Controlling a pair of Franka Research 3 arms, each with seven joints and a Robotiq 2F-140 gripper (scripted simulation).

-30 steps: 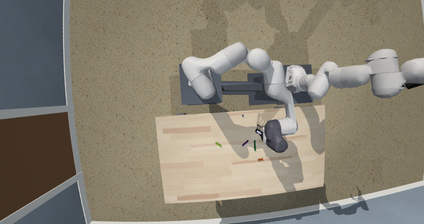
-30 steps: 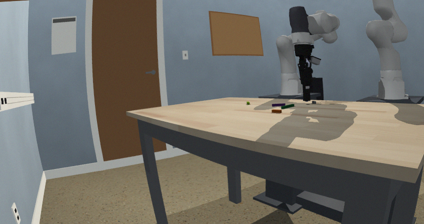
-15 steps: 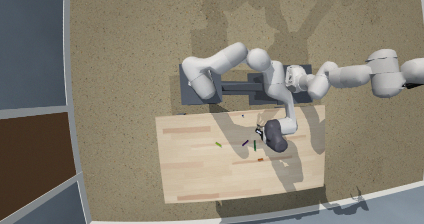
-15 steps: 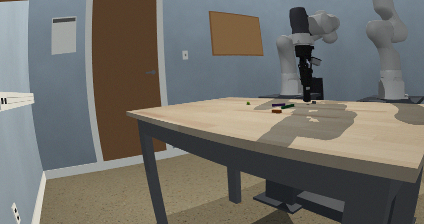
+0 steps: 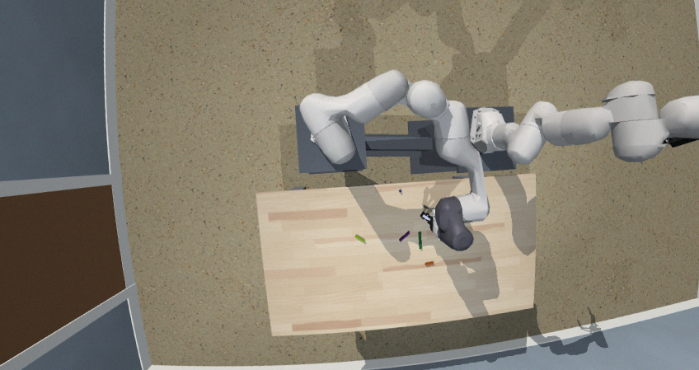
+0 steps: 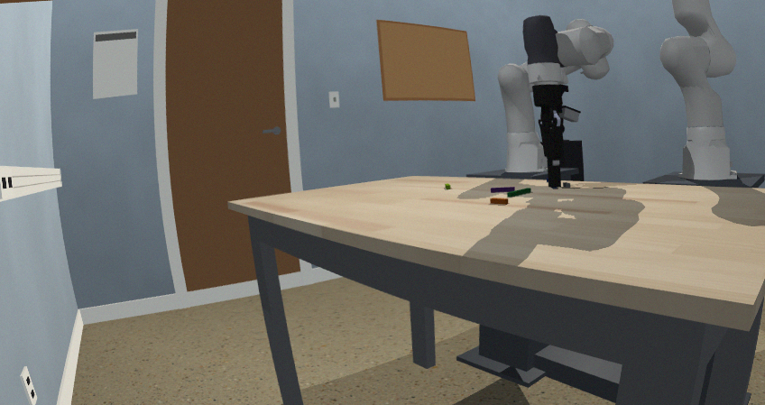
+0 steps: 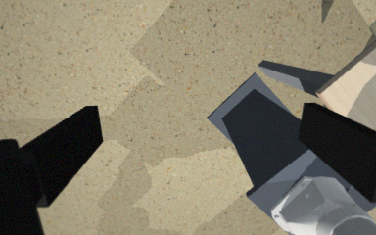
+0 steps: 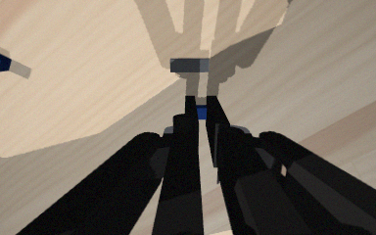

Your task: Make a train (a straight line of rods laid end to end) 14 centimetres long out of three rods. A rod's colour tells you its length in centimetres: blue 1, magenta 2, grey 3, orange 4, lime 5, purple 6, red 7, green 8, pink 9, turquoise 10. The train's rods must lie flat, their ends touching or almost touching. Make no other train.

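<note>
The grey rod lies 40 mm behind my right hand, 10 mm to the left of it and 30 mm below it. Round my right hand: orange rod 240 mm ahead, 40 mm to the left, 30 mm below; then purple rod 100 mm ahead, 90 mm to the right, 30 mm below; then green rod 120 mm ahead, 10 mm to the right, 30 mm below.
</note>
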